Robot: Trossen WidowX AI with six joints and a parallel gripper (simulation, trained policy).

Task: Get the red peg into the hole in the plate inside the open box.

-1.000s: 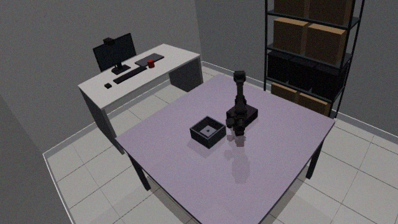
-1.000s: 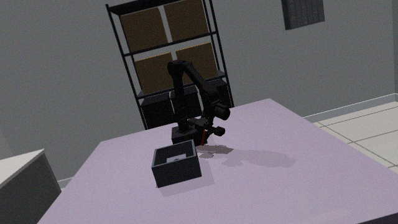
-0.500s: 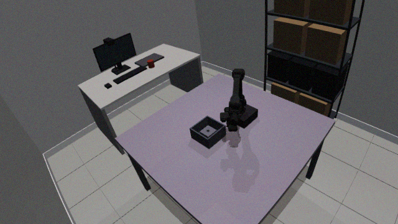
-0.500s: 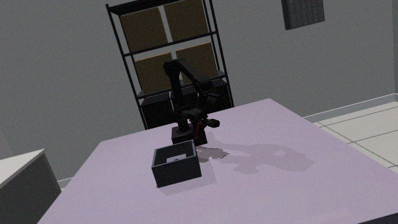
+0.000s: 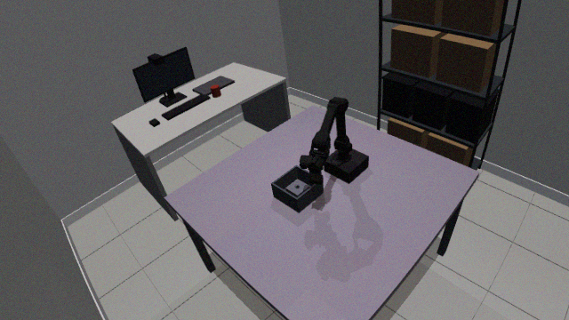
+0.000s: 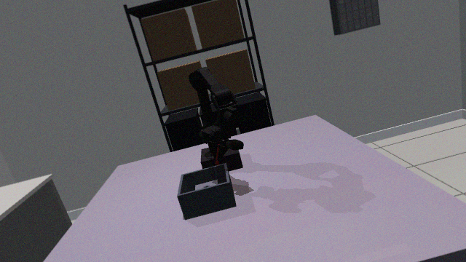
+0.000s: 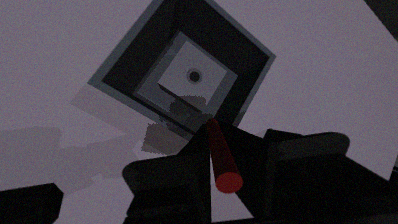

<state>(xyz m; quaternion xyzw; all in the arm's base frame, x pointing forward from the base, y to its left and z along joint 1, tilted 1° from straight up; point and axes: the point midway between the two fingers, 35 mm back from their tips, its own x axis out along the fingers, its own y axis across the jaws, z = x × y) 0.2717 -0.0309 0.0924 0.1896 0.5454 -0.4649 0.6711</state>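
Right now my gripper tip is 9 cm above the grey plate, 7 cm to the left of it and 3 cm short of it. The rest, counted from my gripper tip: red peg (2 cm above, 1 cm to the left); then dark box (11 cm below, 7 cm to the right, 3 cm ahead).
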